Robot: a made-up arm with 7 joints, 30 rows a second.
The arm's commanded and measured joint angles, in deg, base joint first. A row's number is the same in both.
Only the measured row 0 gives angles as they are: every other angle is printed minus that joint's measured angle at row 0.
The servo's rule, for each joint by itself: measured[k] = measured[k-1] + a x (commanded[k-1-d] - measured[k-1]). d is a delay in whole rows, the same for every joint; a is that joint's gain. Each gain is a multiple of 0.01, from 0.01 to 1. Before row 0 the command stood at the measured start. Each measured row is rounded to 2 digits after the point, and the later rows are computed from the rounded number. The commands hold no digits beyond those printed.
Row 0, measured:
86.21 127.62 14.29 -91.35 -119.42 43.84 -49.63
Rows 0 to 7, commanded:
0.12 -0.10 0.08 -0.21 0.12 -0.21 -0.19
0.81 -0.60 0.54 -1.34 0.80 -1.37 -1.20
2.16 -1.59 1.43 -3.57 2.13 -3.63 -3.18
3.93 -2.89 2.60 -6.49 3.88 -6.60 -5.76
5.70 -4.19 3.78 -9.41 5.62 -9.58 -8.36
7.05 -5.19 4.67 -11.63 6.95 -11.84 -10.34
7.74 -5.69 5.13 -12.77 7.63 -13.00 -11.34
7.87 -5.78 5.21 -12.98 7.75 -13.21 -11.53
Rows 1 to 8, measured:
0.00 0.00 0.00 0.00 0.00 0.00 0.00
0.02 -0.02 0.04 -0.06 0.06 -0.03 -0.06
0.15 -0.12 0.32 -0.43 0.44 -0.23 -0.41
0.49 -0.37 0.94 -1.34 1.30 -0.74 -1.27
1.07 -0.80 1.87 -2.83 2.62 -1.62 -2.66
1.86 -1.38 2.94 -4.74 4.15 -2.81 -4.43
2.74 -2.03 3.91 -6.74 5.58 -4.16 -6.26
3.59 -2.65 4.59 -8.49 6.63 -5.49 -7.83
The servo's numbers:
d 1
a 0.17 0.17 0.56 0.29 0.51 0.15 0.31

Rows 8 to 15, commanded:
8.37 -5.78 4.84 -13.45 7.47 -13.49 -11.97
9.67 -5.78 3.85 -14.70 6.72 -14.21 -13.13
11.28 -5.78 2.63 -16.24 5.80 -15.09 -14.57
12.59 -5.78 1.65 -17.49 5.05 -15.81 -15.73
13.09 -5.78 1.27 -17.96 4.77 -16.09 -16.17
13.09 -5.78 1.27 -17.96 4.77 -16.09 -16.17
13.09 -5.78 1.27 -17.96 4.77 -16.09 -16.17
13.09 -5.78 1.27 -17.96 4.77 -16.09 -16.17
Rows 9 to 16, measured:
4.32 -3.18 4.94 -9.79 7.20 -6.65 -8.98
5.01 -3.62 4.88 -10.85 7.34 -7.68 -9.91
5.80 -3.99 4.30 -11.97 7.02 -8.66 -10.91
6.73 -4.29 3.36 -13.21 6.40 -9.62 -12.04
7.73 -4.54 2.40 -14.45 5.71 -10.55 -13.18
8.64 -4.75 1.77 -15.47 5.23 -11.38 -14.11
9.40 -4.93 1.49 -16.19 5.00 -12.09 -14.75
10.03 -5.07 1.37 -16.70 4.88 -12.69 -15.19

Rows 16 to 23, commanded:
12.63 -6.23 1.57 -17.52 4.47 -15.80 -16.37
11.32 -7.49 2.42 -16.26 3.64 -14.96 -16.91
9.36 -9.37 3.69 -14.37 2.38 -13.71 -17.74
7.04 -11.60 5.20 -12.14 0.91 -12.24 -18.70
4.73 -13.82 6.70 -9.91 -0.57 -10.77 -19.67
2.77 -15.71 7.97 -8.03 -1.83 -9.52 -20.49
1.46 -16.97 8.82 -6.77 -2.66 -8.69 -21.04
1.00 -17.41 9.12 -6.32 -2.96 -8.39 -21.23
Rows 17 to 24, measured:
10.55 -5.19 1.31 -17.07 4.82 -13.20 -15.49
10.90 -5.37 1.46 -17.20 4.64 -13.59 -15.76
10.97 -5.73 2.00 -16.93 4.13 -13.80 -16.12
10.70 -6.35 2.95 -16.19 3.24 -13.79 -16.62
10.08 -7.24 4.21 -15.02 2.05 -13.56 -17.26
9.17 -8.36 5.60 -13.54 0.71 -13.14 -18.01
8.08 -9.61 6.93 -11.94 -0.59 -12.60 -18.78
6.95 -10.86 7.99 -10.44 -1.65 -12.01 -19.48

